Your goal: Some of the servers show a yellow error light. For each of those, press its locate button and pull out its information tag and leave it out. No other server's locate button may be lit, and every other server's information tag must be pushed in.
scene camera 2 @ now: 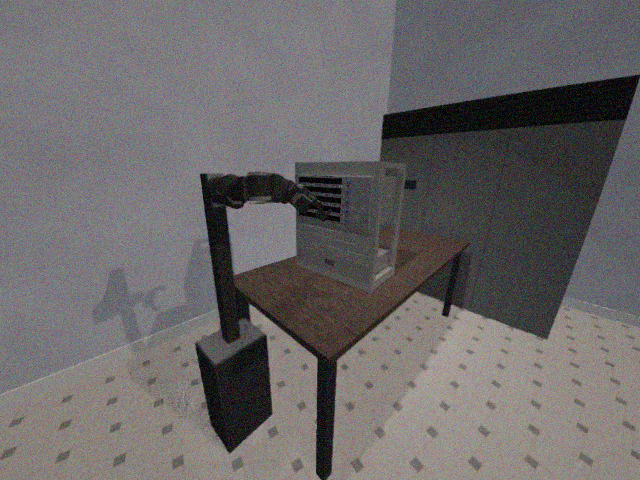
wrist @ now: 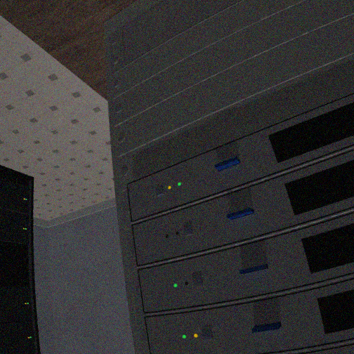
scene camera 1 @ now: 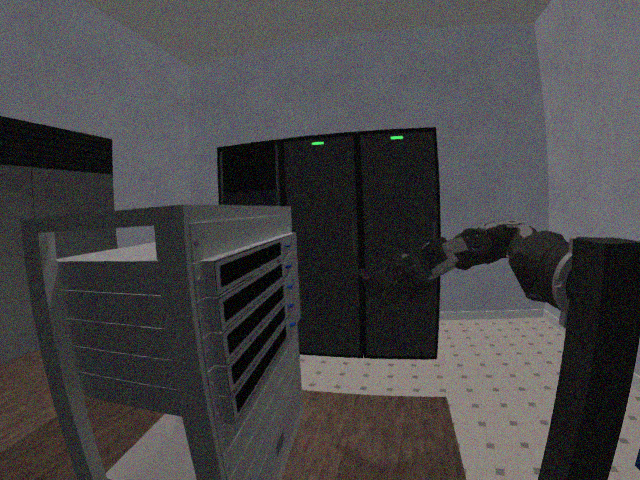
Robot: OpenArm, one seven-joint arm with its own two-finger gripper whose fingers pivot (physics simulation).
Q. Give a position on an arm pedestal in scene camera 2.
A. At 237,390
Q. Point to a black post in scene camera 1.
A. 589,408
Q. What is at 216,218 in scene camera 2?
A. A black post.
